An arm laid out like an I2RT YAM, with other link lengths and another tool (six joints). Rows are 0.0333 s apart.
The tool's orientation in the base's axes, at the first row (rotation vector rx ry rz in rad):
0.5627, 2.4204, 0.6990
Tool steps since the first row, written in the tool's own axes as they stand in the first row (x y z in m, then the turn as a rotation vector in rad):
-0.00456, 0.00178, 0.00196, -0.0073, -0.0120, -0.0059
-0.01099, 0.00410, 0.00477, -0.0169, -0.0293, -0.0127
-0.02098, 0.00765, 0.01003, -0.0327, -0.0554, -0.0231
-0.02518, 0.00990, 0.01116, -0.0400, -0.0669, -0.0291
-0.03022, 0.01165, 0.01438, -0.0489, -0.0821, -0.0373
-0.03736, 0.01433, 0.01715, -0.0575, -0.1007, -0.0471
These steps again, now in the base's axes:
0.00507, -0.00030, 0.00142, -0.0008, -0.0152, 0.0000
0.01220, -0.00086, 0.00328, -0.0017, -0.0361, -0.0015
0.02381, -0.00145, 0.00550, -0.0021, -0.0682, -0.0032
0.02821, -0.00150, 0.00765, -0.0029, -0.0831, -0.0028
0.03440, -0.00163, 0.00834, -0.0047, -0.1024, -0.0024
0.04213, -0.00229, 0.01071, -0.0085, -0.1248, -0.0030

